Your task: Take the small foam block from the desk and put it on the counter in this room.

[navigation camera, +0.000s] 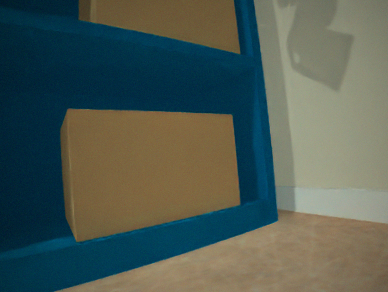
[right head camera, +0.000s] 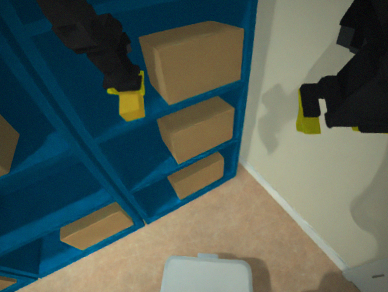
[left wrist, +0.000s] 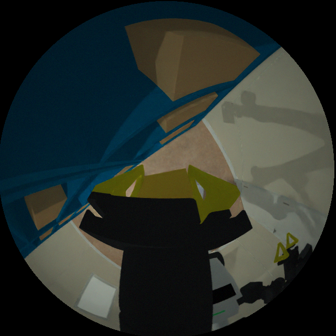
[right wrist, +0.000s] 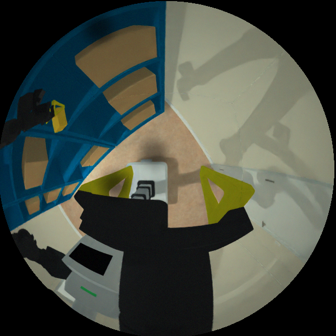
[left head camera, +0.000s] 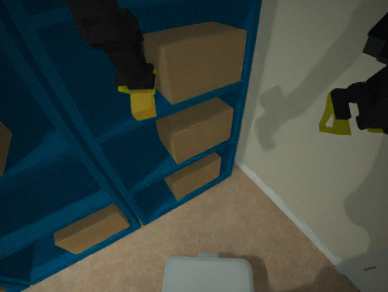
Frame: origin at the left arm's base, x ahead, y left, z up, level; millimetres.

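Seen in the pictures: left gripper, fingertip midpoint: [left head camera: 145,92]; right gripper, fingertip midpoint: [right head camera: 325,126] [left head camera: 344,128].
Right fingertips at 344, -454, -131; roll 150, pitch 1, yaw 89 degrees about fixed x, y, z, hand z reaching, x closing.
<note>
Offsets run from my right fingertips to a thing's top centre, as dx, dy, dz. "pt": to the spot under its first point.
The small foam block @(+202, +440, -37) [left head camera: 143,104] [right head camera: 131,105] [left wrist: 166,184] [right wrist: 59,121] is yellow-orange. My left gripper [left head camera: 142,95] [right head camera: 130,95] [left wrist: 165,168] [right wrist: 61,108] is shut on it and holds it in the air, in front of the blue shelving as the head cameras see it. My right gripper [left head camera: 353,131] [right wrist: 166,169] is open with nothing between its fingers; in the right head camera part of it shows at the right, before the wall. The desk and the counter do not show in these views.
A blue shelf unit @(pt +939, -52, -741) [left head camera: 242,120] [right head camera: 244,117] [navigation camera: 267,150] with cardboard boxes @(pt +593, +270, -119) [left head camera: 202,62] [right head camera: 200,62] [navigation camera: 155,165] stands ahead and to the left. It meets a beige wall [left head camera: 295,150] [navigation camera: 330,130] at the right. A white door [right wrist: 295,210] shows at the right of the right wrist view.
</note>
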